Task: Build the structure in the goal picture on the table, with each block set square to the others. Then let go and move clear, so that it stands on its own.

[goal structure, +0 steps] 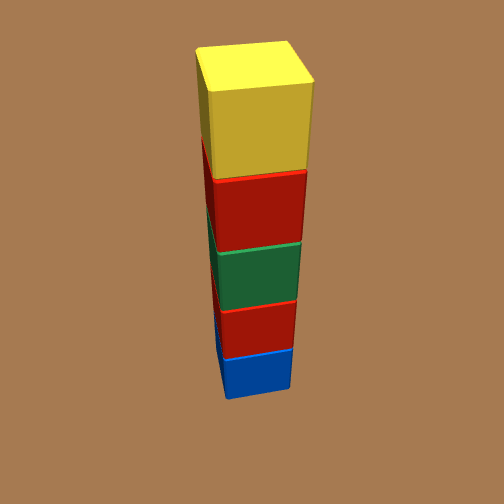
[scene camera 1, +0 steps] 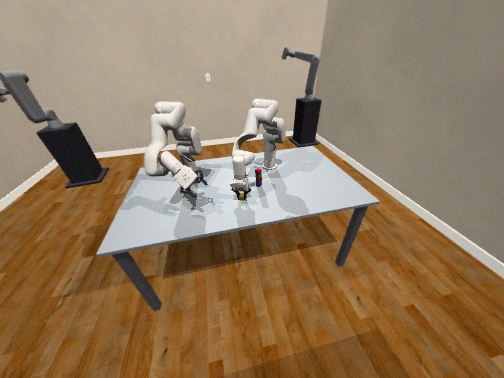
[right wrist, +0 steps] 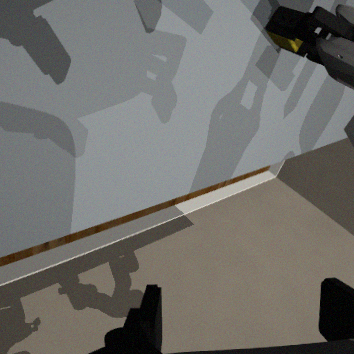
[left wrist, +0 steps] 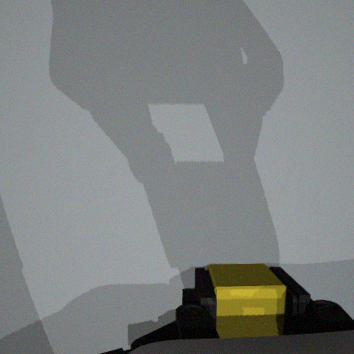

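Observation:
A yellow block [scene camera 1: 241,197] [left wrist: 250,302] [right wrist: 286,42] sits between the fingers of my left gripper [scene camera 1: 241,195] [left wrist: 235,292], which is shut on it, low at the table surface. Whether the block touches the table is hard to tell. A narrow upright stack [scene camera 1: 258,178] stands to the right of the left gripper in the scene view: a red block on top, green below it, then red, with blue at the bottom. My right gripper [scene camera 1: 200,189] [right wrist: 242,309] is open and empty, tilted above the table to the left of the left gripper.
The pale table [scene camera 1: 310,200] carries both arms at its far side, with the stack near the left arm's base. Two dark pedestals [scene camera 1: 72,152] [scene camera 1: 306,120] with grey arms stand on the floor beyond the table. Arm shadows cross the table top.

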